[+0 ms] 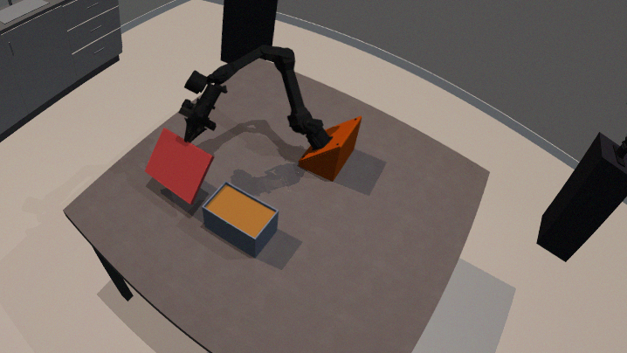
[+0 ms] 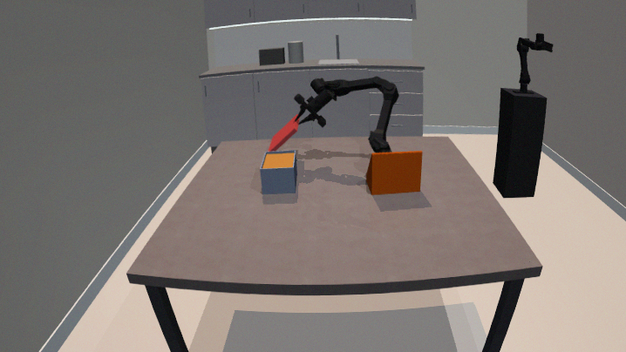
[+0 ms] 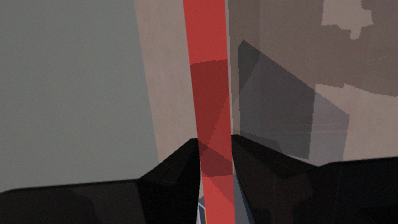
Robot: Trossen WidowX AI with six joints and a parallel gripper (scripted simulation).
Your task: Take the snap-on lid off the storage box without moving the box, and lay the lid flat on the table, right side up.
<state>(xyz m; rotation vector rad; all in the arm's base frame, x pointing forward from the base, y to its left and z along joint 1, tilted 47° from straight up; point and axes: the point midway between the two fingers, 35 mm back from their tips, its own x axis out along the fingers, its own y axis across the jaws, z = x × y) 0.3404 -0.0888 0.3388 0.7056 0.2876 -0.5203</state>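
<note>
Now: the red lid 6 cm ahead of my gripper tip, 5 cm below it and 1 cm to the left of it. The rest, counted from my gripper tip: blue-grey storage box: 28 cm to the left, 13 cm below, 4 cm ahead.
</note>
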